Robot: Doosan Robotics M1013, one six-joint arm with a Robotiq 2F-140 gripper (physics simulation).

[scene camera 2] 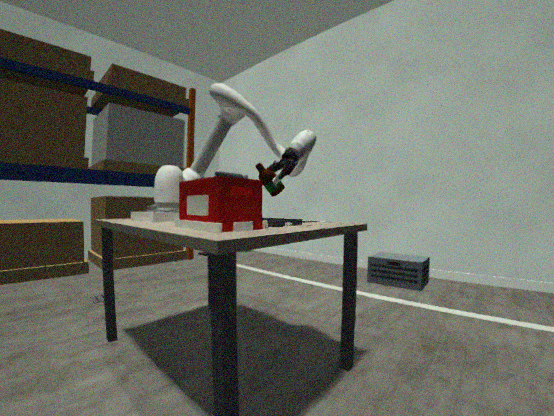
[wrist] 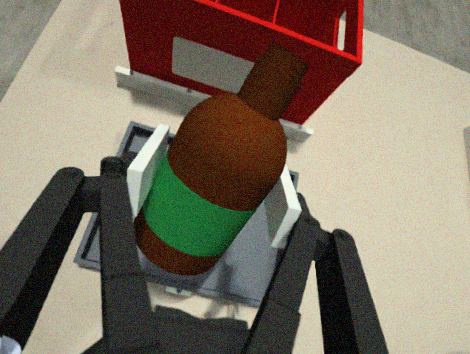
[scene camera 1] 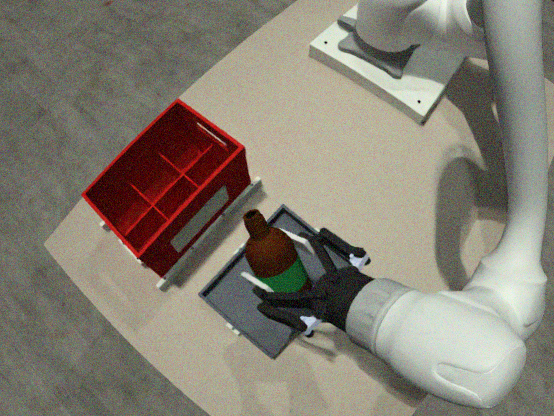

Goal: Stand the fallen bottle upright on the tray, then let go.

Labels:
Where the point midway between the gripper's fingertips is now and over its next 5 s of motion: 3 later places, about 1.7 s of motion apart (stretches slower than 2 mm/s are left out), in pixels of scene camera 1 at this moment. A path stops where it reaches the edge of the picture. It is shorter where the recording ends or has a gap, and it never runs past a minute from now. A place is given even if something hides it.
My gripper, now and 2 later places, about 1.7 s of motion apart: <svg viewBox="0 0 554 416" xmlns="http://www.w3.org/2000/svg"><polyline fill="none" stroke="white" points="265,256 261,254 300,292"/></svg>

